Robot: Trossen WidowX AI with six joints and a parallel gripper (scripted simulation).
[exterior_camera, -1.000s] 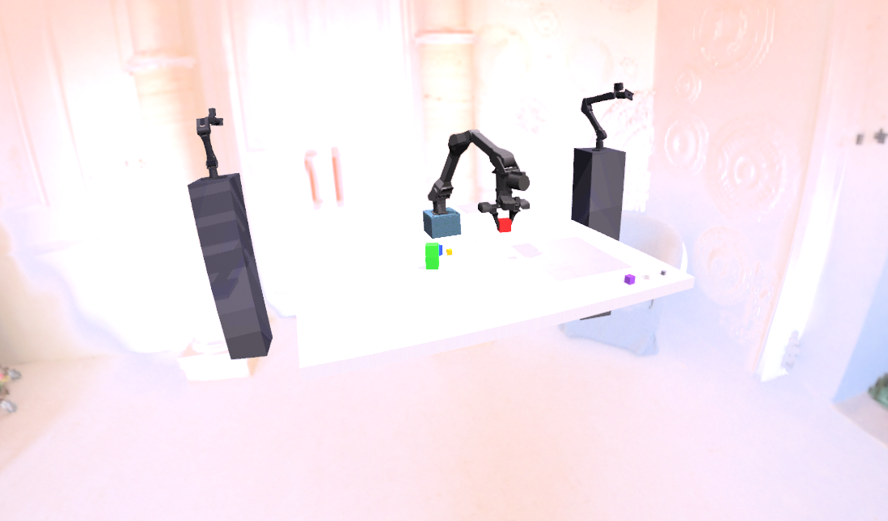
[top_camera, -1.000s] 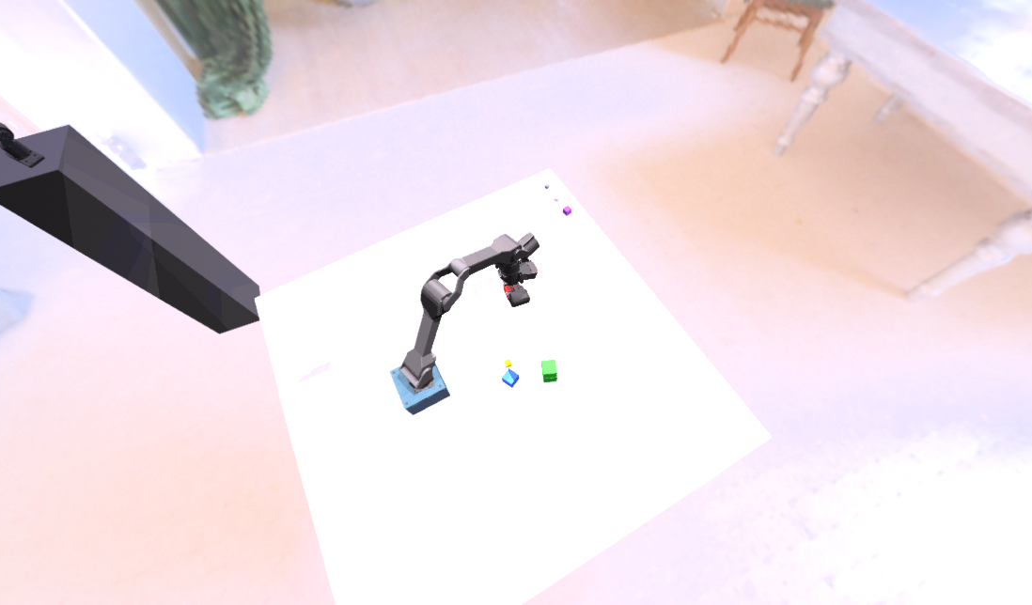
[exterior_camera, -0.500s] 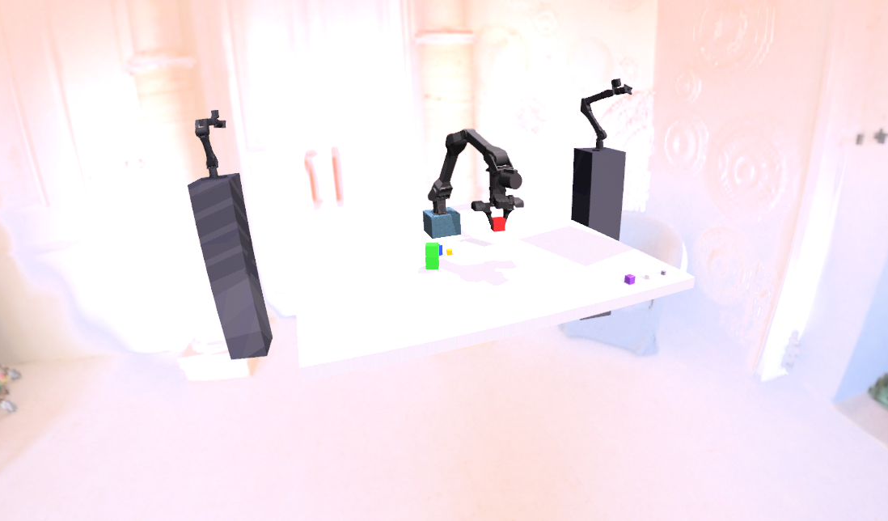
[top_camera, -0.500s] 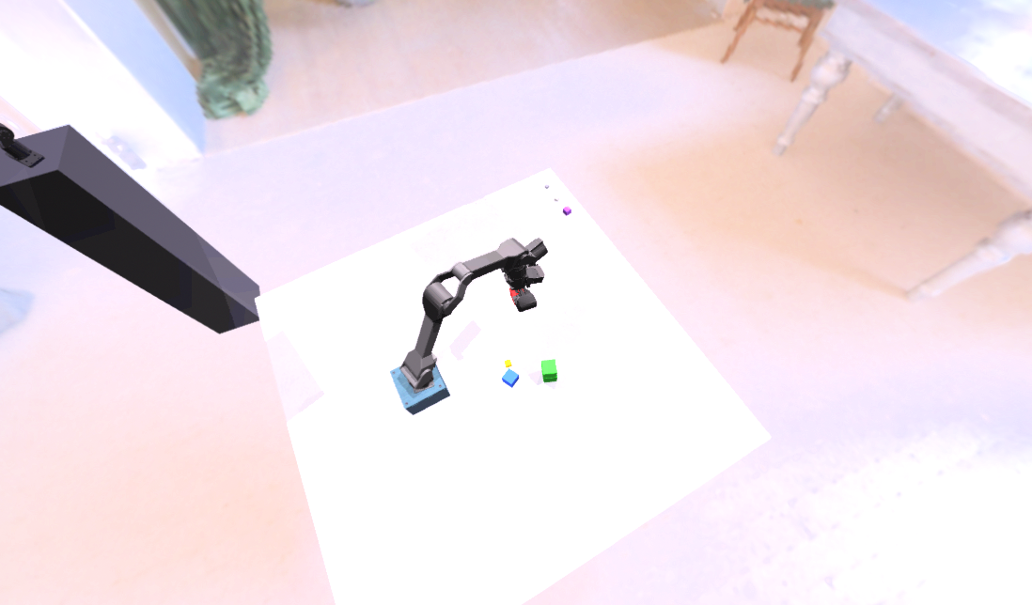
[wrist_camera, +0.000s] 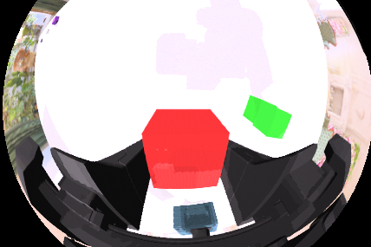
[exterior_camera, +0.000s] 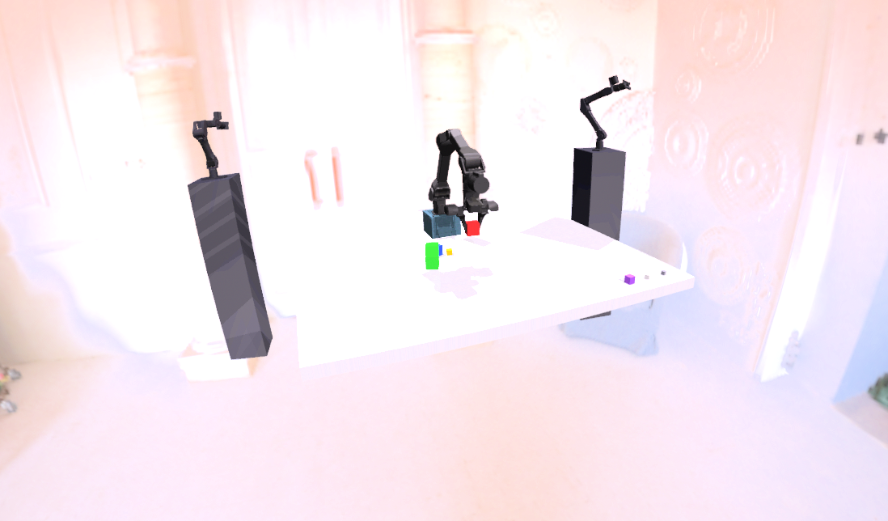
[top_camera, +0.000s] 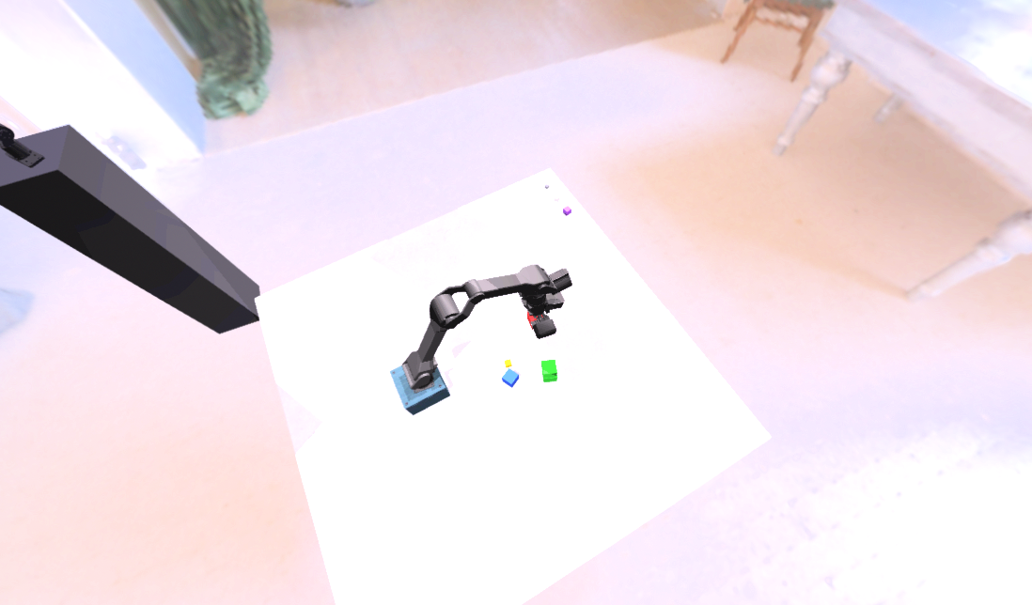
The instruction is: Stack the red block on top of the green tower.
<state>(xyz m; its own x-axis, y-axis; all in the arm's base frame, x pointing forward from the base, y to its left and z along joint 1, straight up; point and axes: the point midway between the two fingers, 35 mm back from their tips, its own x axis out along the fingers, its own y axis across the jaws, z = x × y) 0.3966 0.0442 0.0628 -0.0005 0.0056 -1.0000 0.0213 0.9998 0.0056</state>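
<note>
My gripper tip is 140 mm past the blue block, 110 mm to the left of it and 110 mm above it. The rest, counted from my gripper tip: red block (10 mm above); yellow block (130 mm behind, 120 mm below, 60 mm to the right); purple cube (460 mm to the left, 320 mm ahead, 110 mm below).
</note>
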